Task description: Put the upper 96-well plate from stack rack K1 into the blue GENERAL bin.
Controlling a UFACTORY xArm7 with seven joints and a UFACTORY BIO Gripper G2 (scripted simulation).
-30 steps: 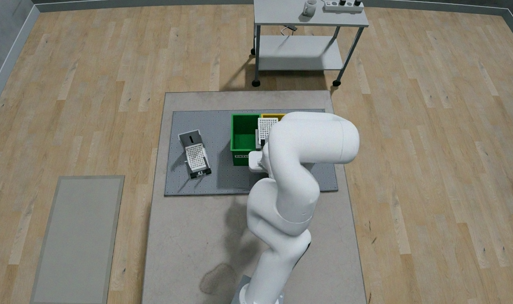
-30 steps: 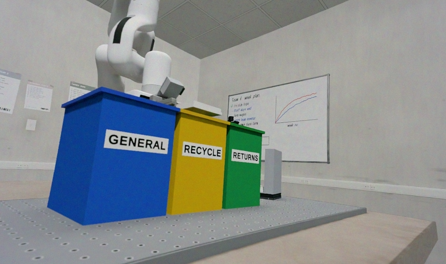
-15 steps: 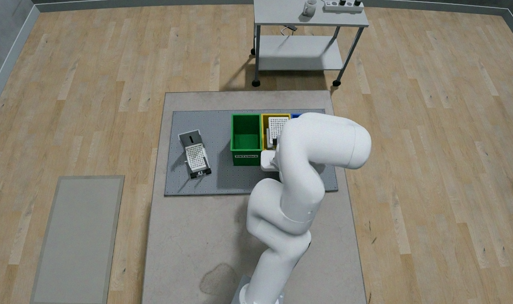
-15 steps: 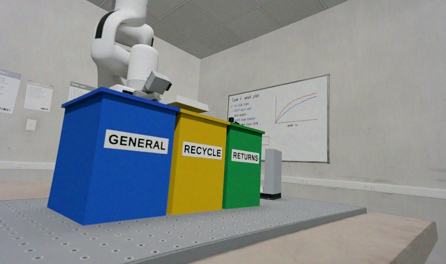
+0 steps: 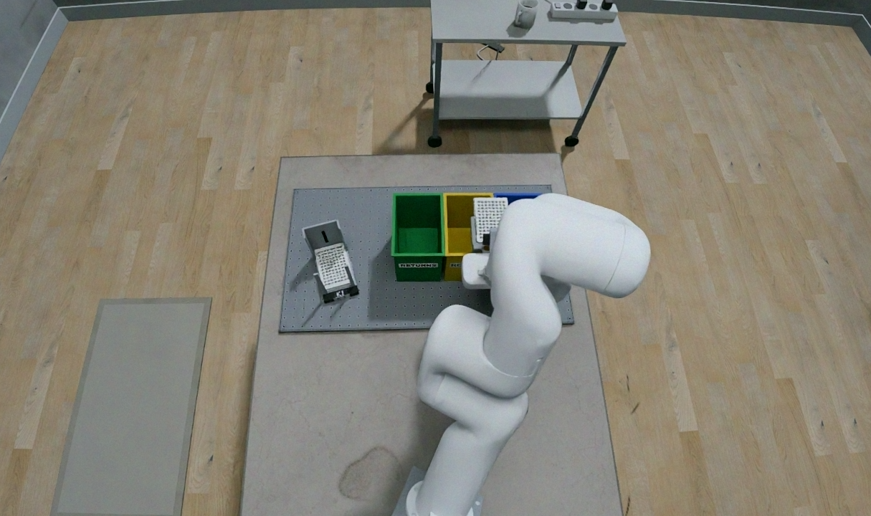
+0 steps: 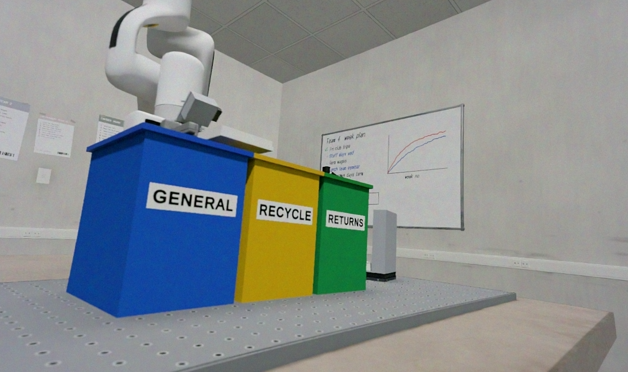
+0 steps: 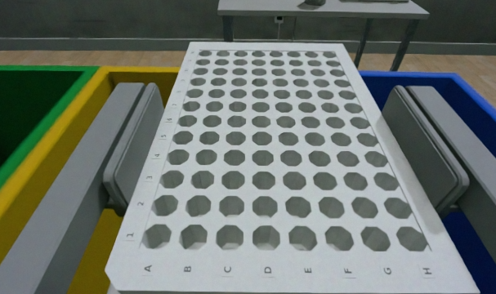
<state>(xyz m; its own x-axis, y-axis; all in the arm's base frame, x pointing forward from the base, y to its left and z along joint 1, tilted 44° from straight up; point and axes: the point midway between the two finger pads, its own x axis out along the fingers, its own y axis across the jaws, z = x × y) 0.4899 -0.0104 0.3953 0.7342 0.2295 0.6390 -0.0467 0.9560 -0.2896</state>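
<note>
Now: hand 30 mm short of the blue general bin, 80 mm to the left of it and 130 mm above it. From my hand the other things lie so: yellow recycle bin (20 mm ahead, 50 mm to the left, 130 mm below); green returns bin (10 mm ahead, 180 mm to the left, 130 mm below).
</note>
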